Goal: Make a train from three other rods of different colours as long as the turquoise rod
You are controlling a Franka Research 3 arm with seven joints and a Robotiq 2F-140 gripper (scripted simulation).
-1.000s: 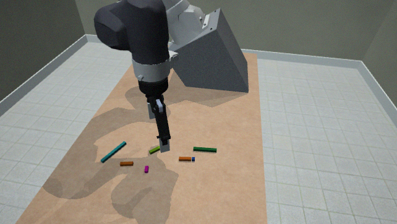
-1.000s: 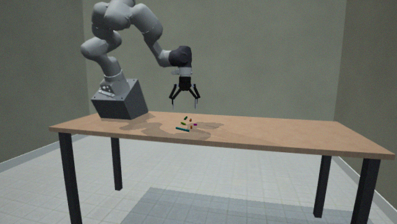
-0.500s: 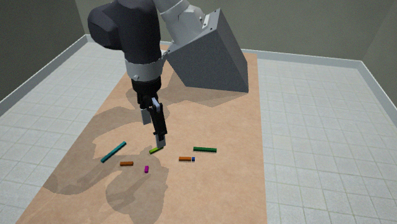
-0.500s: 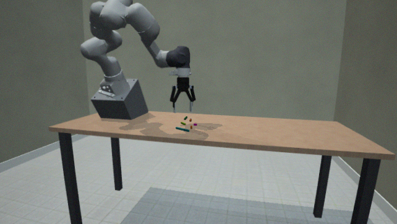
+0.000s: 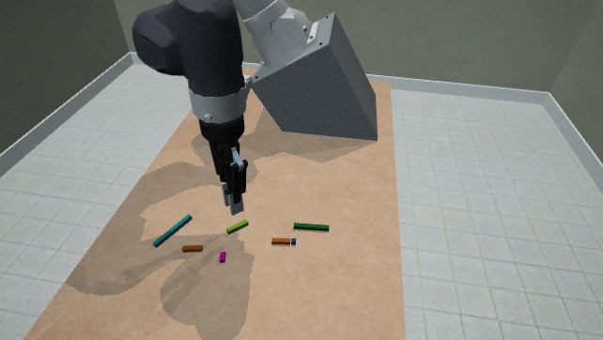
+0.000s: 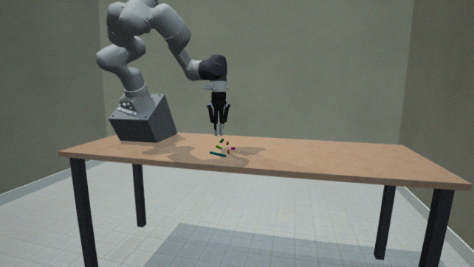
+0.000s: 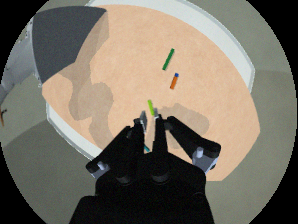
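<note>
My hand is 100 mm above the lime rod. Also, from my hand: blue rod (130 mm to the left, 100 mm below); magenta rod (80 mm ahead, 100 mm below); turquoise rod (50 mm ahead, 130 mm to the right, 100 mm below).
</note>
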